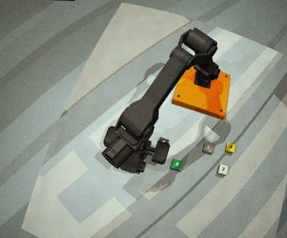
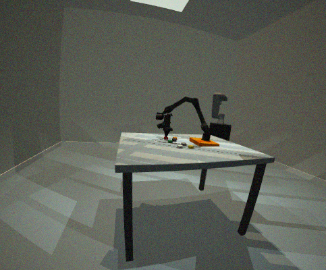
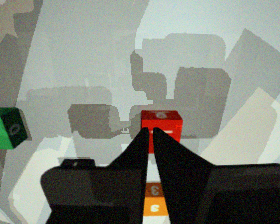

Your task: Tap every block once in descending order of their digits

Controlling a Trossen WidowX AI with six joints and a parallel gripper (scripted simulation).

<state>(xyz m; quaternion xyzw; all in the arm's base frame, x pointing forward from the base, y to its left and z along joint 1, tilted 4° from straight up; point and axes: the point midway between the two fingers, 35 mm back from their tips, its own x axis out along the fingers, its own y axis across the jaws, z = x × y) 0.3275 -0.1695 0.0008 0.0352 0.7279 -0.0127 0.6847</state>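
Now: gripper tip 10 mm past the red block, 10 mm to the left of it and 10 mm above it. Also, from my gripper tip: orange block (90 mm behind, 10 mm below); dark block (60 mm behind, 80 mm to the left, 10 mm below); green block (10 mm ahead, 140 mm to the left, 10 mm below).
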